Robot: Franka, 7 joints.
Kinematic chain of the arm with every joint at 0, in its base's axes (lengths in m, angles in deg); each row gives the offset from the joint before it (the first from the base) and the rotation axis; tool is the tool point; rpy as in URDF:
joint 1: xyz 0 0 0.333 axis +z
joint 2: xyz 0 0 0 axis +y
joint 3: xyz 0 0 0.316 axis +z
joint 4: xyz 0.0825 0 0 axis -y
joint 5: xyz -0.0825 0 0.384 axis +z
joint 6: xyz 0 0 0 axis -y
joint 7: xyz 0.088 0 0 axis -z
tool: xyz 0 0 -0.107 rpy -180 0 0
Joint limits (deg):
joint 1: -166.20..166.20
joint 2: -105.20..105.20
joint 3: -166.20..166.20
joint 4: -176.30..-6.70
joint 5: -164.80..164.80
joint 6: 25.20..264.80
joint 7: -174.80..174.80
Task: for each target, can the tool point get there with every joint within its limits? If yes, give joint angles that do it. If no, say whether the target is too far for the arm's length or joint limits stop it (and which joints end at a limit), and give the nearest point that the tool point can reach.
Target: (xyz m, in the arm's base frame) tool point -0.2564 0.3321 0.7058
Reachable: yes | joints 118.00 -25.05 19.99 -122.79 76.43 199.91 46.95
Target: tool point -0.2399 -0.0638 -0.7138
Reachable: no: too far | nearest point -0.2534 -0.0674 -0.3603 | short by 0.354 m
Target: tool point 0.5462 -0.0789 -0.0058
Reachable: yes | joints -13.84 54.14 10.22 -112.92 44.40 173.44 73.92
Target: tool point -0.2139 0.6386 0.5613
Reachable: yes | joints -58.23 -57.05 99.69 -26.18 -94.95 238.66 -123.66
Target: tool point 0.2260 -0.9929 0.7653
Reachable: no: too far | nearest point 0.1753 -0.7700 0.6682 | short by 0.248 m
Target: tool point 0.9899 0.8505 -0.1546
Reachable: no: too far | nearest point 0.6096 0.5237 0.0327 | short by 0.535 m
